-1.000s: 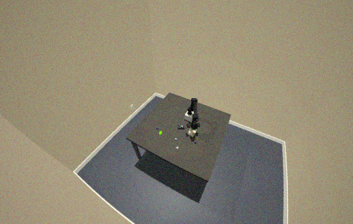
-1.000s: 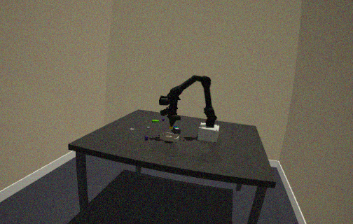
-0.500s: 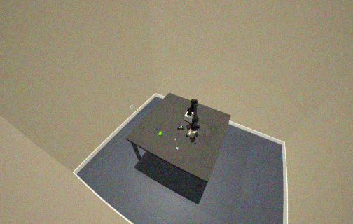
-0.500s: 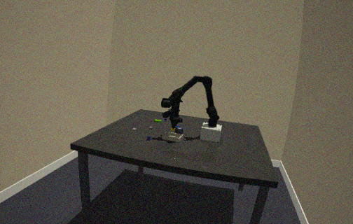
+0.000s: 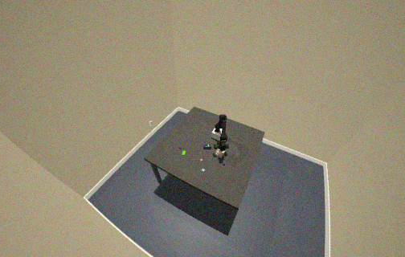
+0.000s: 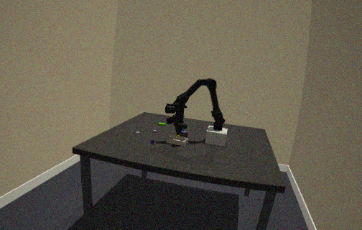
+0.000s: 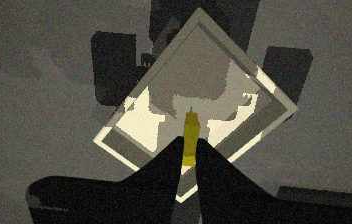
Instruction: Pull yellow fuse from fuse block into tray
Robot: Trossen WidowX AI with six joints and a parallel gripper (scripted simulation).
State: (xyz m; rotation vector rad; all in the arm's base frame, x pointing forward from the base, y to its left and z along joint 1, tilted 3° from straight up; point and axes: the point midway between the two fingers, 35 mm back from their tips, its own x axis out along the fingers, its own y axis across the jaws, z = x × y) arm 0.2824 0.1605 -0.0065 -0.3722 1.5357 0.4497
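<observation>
My gripper tip is now 60 mm above the pale tray.
</observation>
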